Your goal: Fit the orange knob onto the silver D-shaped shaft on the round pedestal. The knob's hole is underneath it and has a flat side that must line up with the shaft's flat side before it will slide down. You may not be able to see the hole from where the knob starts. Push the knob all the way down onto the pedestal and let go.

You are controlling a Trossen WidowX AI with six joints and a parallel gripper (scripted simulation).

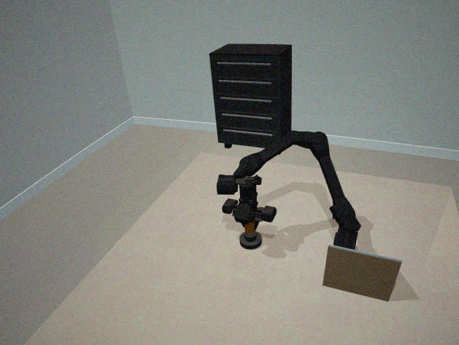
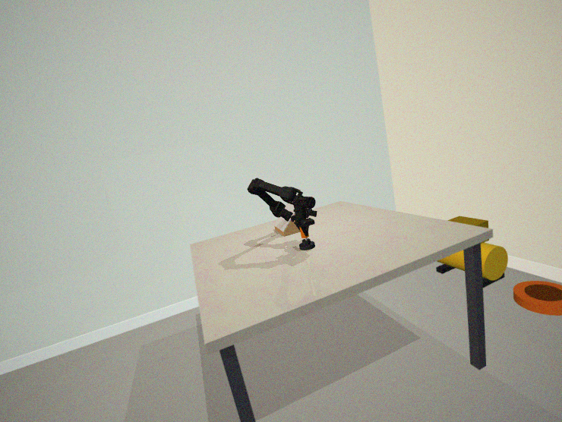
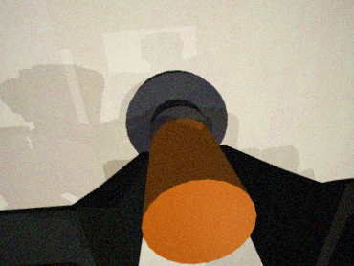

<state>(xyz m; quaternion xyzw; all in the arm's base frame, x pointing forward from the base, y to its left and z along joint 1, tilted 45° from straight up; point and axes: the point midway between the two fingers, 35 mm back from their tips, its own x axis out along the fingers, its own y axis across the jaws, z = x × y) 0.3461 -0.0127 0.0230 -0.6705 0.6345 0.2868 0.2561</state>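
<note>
Now: gripper tip 3 cm below the orange knob. From my gripper tip the other things lie so: dark round pedestal 4 cm below.
</note>
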